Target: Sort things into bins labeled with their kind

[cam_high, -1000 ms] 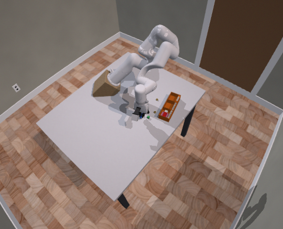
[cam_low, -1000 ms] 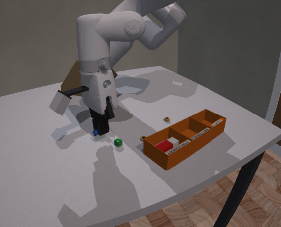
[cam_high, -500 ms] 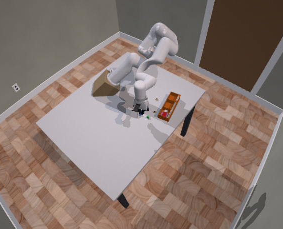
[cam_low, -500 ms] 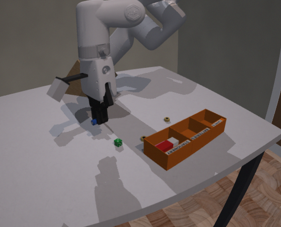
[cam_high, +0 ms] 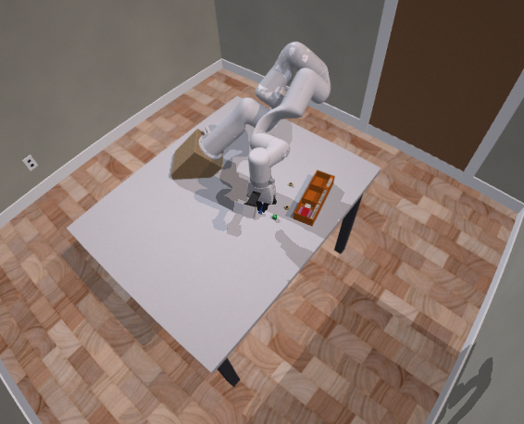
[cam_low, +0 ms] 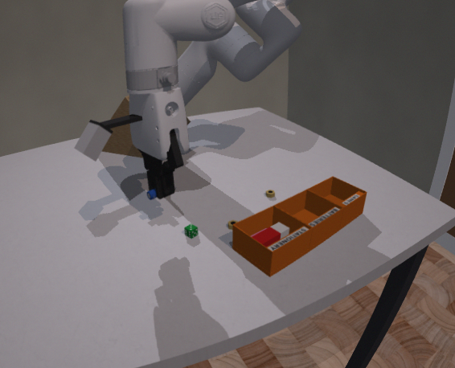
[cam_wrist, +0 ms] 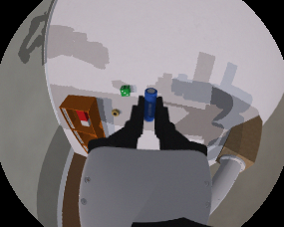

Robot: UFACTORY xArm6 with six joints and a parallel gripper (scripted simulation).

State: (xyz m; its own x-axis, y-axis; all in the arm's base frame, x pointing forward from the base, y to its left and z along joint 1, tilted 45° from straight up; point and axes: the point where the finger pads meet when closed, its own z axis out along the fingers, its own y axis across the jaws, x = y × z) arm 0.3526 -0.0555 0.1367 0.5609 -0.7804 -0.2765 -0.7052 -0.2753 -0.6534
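Now: the orange three-part bin 30 mm ahead of my hand, 230 mm to the left of it and 70 mm below it. The rest, counted from my hand: red-and-white eraser: 70 mm ahead, 170 mm to the left, 60 mm below; then green die: 20 mm ahead, 40 mm to the left, 80 mm below; then blue battery: 20 mm below.
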